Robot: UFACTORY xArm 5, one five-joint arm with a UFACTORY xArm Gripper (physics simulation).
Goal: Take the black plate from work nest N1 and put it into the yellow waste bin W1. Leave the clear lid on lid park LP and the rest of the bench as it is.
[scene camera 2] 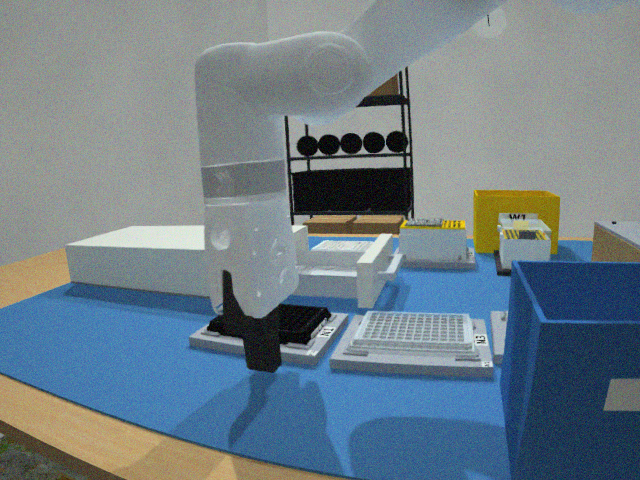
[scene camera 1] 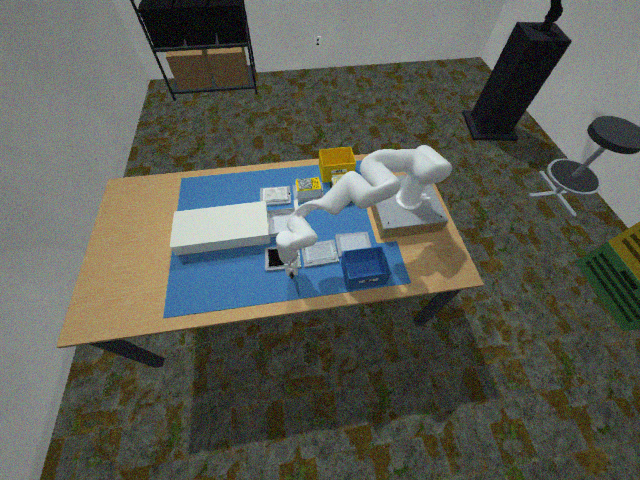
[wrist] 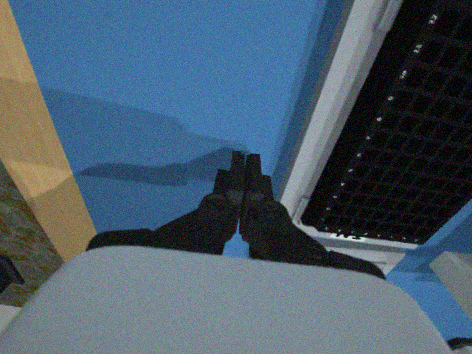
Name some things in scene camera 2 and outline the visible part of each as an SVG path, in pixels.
My gripper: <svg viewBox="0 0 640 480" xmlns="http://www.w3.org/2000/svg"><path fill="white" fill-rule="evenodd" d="M204 198L204 204L206 204L204 215L205 264L213 310L216 314L223 315L223 330L225 333L239 334L243 337L248 369L275 373L282 364L278 330L274 330L279 327L279 304L297 288L299 282L293 230L286 200L287 191L239 198Z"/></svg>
A black plate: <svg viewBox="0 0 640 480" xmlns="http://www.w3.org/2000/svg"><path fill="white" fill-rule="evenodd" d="M207 327L207 331L219 332L223 336L243 338L239 334L224 332L223 315L219 315L211 320ZM274 330L278 330L280 344L287 345L289 342L307 345L328 322L331 312L328 312L328 309L325 307L279 304L279 327Z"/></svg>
A white housing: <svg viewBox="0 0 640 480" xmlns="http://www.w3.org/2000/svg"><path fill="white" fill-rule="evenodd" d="M290 295L358 299L358 308L373 308L386 281L395 280L403 263L403 254L393 255L393 234L381 234L366 252L309 251L308 226L292 226L299 282L297 288ZM65 245L71 283L210 299L205 264L204 226L131 226Z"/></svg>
A white plate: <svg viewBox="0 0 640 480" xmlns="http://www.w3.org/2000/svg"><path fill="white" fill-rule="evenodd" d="M350 344L350 350L368 351L368 354L456 358L456 355L475 356L473 328L469 314L367 311Z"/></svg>
